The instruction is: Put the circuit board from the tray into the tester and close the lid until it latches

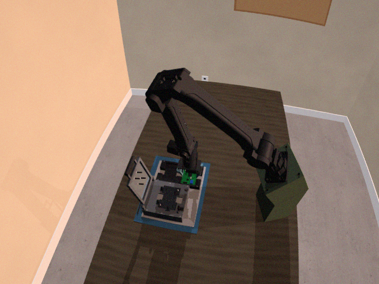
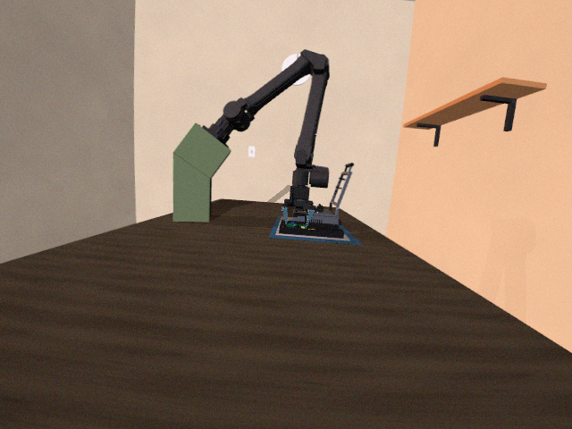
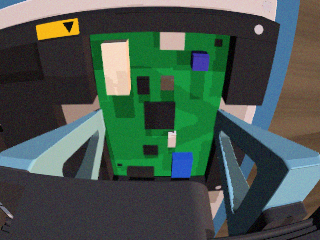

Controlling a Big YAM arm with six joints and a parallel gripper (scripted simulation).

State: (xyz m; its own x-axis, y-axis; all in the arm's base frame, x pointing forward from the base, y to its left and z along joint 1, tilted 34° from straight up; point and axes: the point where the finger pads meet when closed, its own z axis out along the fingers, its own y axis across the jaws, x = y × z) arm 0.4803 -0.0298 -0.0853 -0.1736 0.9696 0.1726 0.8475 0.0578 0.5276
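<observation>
My gripper is now right at the green circuit board. From my hand the other things lie so: black latch hook (50 mm behind, 220 mm to the left, 60 mm above); tester lid (150 mm ahead, 200 mm to the left, 160 mm above).
</observation>
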